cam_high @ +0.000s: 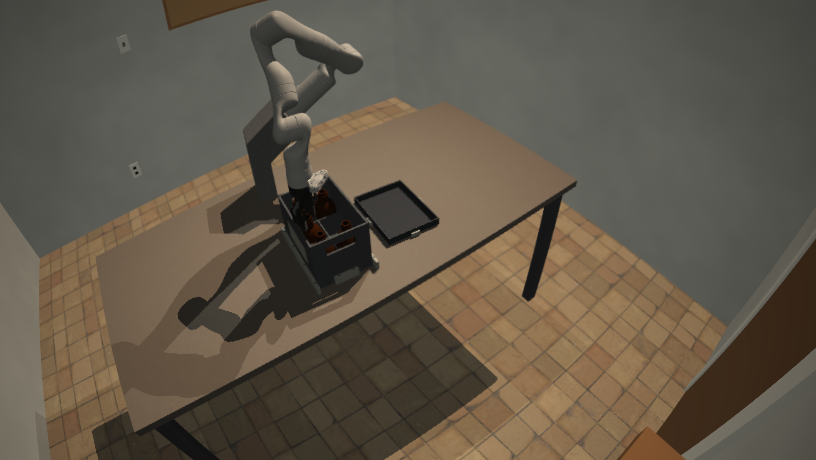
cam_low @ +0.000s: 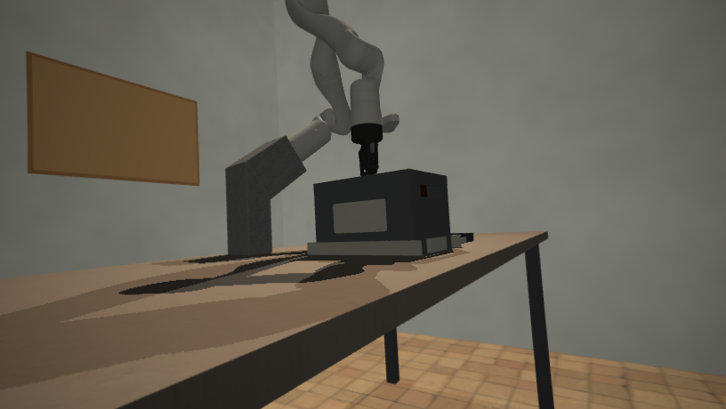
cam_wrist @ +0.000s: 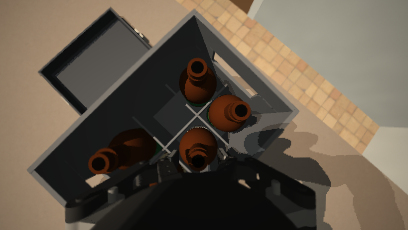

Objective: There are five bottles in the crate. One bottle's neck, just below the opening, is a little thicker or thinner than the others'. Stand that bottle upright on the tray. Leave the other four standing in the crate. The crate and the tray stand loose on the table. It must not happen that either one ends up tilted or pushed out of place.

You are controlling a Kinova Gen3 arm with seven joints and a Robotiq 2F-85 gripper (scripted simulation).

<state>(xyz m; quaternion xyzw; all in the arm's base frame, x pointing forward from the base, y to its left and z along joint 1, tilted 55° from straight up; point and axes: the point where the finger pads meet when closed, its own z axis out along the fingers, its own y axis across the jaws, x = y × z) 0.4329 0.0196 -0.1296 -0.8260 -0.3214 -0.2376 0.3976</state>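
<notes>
Now: hand 5 cm to the right of the crate and 7 cm above it. Also, from my hand: dark tray (5 cm behind, 32 cm to the left, 14 cm below); then glass bottle (9 cm behind, 9 cm to the left, 7 cm below).
</notes>
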